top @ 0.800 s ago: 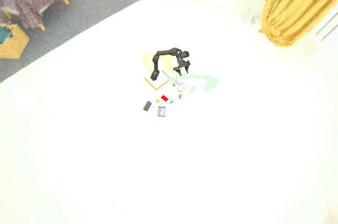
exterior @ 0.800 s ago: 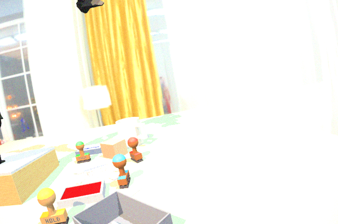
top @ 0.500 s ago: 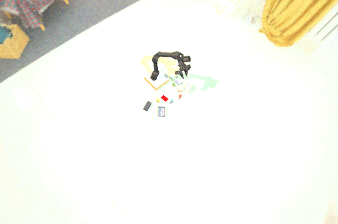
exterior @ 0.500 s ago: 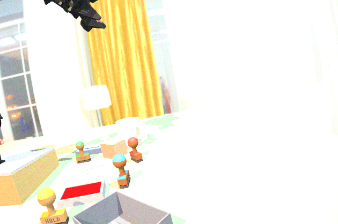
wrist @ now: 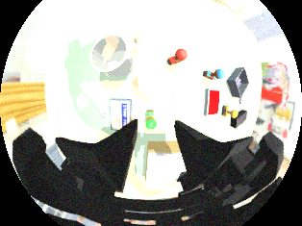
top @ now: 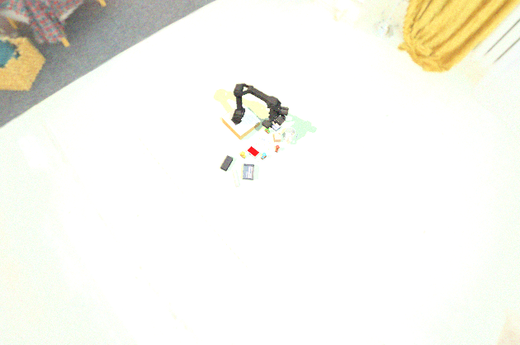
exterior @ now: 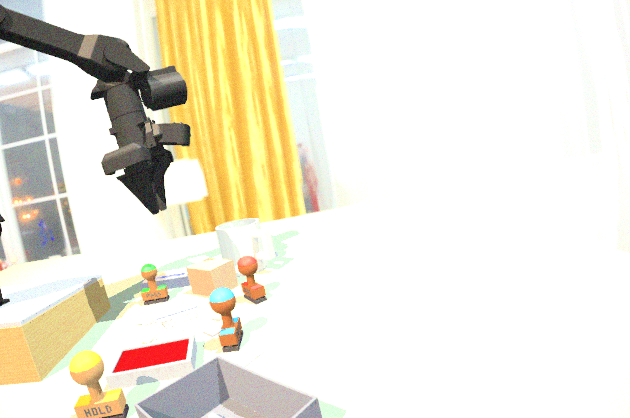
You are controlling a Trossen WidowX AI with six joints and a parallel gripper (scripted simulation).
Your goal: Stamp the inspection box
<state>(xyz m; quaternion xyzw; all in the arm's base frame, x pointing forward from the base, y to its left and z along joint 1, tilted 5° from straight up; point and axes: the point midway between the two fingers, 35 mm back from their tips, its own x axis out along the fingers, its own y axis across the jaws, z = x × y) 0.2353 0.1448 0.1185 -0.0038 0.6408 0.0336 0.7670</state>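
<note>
The green-topped pass stamp is 120 mm below my gripper tip and 40 mm behind it. The rest, counted from my gripper tip: white mug: 110 mm below, 110 mm ahead, 80 mm to the left; pale paper card: 140 mm below, 90 mm to the right, 20 mm ahead; cardboard box: 120 mm below, 60 mm ahead, 10 mm to the left.
</note>
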